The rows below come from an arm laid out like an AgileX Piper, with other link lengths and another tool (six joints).
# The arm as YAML. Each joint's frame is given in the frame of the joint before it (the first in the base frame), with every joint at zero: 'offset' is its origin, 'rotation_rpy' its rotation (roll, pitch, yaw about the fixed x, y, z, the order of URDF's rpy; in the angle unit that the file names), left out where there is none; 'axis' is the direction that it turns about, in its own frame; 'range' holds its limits. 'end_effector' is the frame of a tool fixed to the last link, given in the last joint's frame.
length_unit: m
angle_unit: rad
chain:
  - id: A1
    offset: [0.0, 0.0, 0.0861]
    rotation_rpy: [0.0, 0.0, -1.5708]
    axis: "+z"
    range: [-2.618, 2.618]
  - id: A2
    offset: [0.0, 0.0, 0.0]
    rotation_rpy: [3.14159, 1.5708, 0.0]
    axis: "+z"
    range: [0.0, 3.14]
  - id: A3
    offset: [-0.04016, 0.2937, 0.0]
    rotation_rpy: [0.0, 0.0, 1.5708]
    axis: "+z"
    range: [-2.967, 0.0]
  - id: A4
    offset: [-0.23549, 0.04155, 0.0]
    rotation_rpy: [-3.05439, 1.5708, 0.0]
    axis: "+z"
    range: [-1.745, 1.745]
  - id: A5
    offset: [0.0, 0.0, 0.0]
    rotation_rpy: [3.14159, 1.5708, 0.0]
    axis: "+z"
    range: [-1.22, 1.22]
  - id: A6
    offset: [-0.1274, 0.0, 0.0]
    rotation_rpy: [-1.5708, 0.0, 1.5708]
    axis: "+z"
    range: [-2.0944, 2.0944]
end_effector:
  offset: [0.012, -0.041, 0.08]
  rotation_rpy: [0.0, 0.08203, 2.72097]
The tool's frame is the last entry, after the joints.
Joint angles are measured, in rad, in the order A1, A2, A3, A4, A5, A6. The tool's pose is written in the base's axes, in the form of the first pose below.
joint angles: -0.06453, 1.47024, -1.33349, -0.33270, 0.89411, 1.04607
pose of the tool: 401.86 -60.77 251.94; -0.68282 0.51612 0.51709; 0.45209 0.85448 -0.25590; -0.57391 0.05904 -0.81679
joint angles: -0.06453, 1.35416, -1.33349, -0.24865, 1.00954, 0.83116
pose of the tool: 363.21 -43.50 273.08; -0.76219 0.39842 0.51023; 0.33275 0.91720 -0.21914; -0.55529 0.00275 -0.83165
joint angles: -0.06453, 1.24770, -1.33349, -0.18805, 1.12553, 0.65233
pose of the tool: 323.30 -28.28 288.21; -0.81953 0.28115 0.49932; 0.21385 0.95847 -0.18868; -0.53163 -0.04784 -0.84562
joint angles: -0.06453, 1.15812, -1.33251, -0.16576, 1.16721, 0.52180
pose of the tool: 295.97 -19.44 306.53; -0.82276 0.18551 0.53726; 0.10074 0.97787 -0.18338; -0.55939 -0.09676 -0.82324
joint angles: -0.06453, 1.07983, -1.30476, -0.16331, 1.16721, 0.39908
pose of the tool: 274.25 -14.33 315.42; -0.81104 0.09708 0.57688; -0.02029 0.98087 -0.19359; -0.58464 -0.16872 -0.79355
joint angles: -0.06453, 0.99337, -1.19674, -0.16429, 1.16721, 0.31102
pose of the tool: 247.46 -10.75 295.09; -0.82869 0.02520 0.55914; -0.10563 0.97399 -0.20045; -0.54965 -0.22517 -0.80447
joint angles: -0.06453, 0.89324, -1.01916, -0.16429, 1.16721, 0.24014
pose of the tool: 213.74 -7.15 250.57; -0.86717 -0.05053 0.49544; -0.17157 0.96425 -0.20196; -0.46752 -0.26014 -0.84484
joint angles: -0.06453, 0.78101, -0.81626, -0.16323, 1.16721, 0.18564
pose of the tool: 175.04 -3.48 197.84; -0.90058 -0.12089 0.41755; -0.22095 0.95452 -0.20020; -0.37435 -0.27255 -0.88633
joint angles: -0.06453, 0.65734, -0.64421, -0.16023, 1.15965, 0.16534
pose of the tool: 141.78 -0.32 157.22; -0.91186 -0.15104 0.38169; -0.23965 0.95082 -0.19626; -0.33328 -0.27043 -0.90321
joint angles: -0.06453, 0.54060, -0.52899, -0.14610, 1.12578, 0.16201
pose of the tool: 124.78 3.98 136.07; -0.89731 -0.15023 0.41504; -0.24442 0.95209 -0.18380; -0.36754 -0.26637 -0.89104
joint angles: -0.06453, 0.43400, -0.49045, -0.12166, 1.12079, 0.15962
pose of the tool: 115.74 9.15 135.84; -0.86620 -0.13586 0.48087; -0.24180 0.95612 -0.16543; -0.43730 -0.25957 -0.86104
